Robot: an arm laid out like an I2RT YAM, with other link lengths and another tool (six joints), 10 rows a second.
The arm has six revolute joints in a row. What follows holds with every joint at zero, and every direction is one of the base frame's.
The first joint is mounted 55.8 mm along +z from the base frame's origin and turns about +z.
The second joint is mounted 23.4 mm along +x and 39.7 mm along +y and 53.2 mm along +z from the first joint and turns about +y.
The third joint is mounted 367 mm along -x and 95.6 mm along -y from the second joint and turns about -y.
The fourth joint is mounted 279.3 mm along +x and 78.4 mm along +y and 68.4 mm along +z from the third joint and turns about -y.
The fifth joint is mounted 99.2 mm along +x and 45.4 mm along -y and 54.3 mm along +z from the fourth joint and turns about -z.
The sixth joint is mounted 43.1 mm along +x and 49 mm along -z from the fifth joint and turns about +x.
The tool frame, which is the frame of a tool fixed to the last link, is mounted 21 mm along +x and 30 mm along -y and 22 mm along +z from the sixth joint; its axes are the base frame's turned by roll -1.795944, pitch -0.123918 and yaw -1.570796 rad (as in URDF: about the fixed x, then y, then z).
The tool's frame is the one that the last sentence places.
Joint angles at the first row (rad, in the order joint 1, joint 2, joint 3, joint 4, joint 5, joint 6):
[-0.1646, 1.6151, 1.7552, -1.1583, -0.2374, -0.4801]
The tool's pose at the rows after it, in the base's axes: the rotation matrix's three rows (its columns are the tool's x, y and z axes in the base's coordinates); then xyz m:
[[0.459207, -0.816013, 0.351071], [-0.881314, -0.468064, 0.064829], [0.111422, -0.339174, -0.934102]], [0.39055, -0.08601, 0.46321]
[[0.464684, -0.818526, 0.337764], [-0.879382, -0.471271, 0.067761], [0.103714, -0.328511, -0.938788]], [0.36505, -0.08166, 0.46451]
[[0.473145, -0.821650, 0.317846], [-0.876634, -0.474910, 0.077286], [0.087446, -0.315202, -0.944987]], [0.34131, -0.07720, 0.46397]
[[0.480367, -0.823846, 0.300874], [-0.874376, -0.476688, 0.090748], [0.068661, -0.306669, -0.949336]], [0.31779, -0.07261, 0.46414]
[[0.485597, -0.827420, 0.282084], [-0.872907, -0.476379, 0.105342], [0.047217, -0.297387, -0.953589]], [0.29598, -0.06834, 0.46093]
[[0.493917, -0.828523, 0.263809], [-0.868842, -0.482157, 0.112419], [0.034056, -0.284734, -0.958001]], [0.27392, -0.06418, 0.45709]
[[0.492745, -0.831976, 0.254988], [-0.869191, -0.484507, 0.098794], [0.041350, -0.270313, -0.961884]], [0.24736, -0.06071, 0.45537]
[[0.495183, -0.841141, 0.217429], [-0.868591, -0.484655, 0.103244], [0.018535, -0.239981, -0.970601]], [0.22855, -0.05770, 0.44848]
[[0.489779, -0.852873, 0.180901], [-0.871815, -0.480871, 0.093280], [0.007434, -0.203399, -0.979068]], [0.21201, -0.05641, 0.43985]
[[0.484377, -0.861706, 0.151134], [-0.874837, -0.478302, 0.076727], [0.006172, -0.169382, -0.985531]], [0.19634, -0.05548, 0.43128]
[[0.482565, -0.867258, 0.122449], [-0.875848, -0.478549, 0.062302], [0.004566, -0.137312, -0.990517]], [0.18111, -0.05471, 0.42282]
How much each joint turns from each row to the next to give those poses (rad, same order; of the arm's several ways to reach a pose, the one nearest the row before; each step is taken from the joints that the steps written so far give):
[0.0051, -0.0632, -0.0501, -0.0339, -0.0141, 0.0000]
[0.0000, -0.0609, -0.0455, -0.0305, -0.0016, -0.0044]
[0.0000, -0.0535, -0.0381, -0.0381, -0.0072, -0.0046]
[0.0000, -0.0524, -0.0319, -0.0400, -0.0112, -0.0018]
[0.0000, -0.0503, -0.0389, -0.0324, -0.0117, 0.0006]
[0.0000, -0.0513, -0.0393, -0.0328, -0.0055, -0.0073]
[0.0000, -0.0641, -0.0386, -0.0339, 0.0144, -0.0048]
[0.0000, -0.0369, -0.0291, -0.0473, 0.0012, -0.0023]
[-0.0016, -0.0342, -0.0349, -0.0356, 0.0157, -0.0004]
[-0.0013, -0.0355, -0.0373, -0.0266, 0.0211, -0.0020]
[-0.0044, -0.0343, -0.0357, -0.0269, 0.0174, -0.0079]

